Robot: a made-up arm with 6 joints.
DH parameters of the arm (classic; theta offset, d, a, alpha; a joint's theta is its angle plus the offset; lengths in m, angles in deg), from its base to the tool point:
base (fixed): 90 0.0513 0 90
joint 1: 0 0.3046 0.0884 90
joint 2: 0 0.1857 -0.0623 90
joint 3: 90 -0.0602 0.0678 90
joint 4: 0 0.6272 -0.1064 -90
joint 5: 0 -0.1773 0.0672 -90
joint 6: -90 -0.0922 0.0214 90
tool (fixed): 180 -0.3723 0 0
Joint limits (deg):
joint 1: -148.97..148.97
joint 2: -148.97..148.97
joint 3: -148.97..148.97
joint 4: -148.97..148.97
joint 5: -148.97..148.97
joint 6: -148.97..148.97
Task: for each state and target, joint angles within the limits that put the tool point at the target. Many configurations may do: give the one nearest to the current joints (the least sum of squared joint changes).
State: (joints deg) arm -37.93 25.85 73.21 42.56 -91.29 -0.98
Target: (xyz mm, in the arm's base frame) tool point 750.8 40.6 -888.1
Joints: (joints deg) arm -35.86 27.25 54.96 36.54 -117.49 -46.59
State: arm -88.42 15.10 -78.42 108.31 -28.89 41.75
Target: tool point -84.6 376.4 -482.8
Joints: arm -98.33 -4.76 -73.23 118.80 -4.15 36.59
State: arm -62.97 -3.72 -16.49 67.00 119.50 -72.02
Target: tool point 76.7 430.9 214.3
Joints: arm -18.89 -35.39 -41.15 57.04 109.80 -102.02
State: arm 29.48 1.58 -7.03 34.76 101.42 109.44
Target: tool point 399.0 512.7 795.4
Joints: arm 55.42 -32.49 -43.66 32.44 105.78 108.92
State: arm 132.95 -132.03 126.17 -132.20 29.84 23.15
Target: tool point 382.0 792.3 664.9
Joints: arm 116.00 -131.20 124.36 -133.37 3.15 30.68
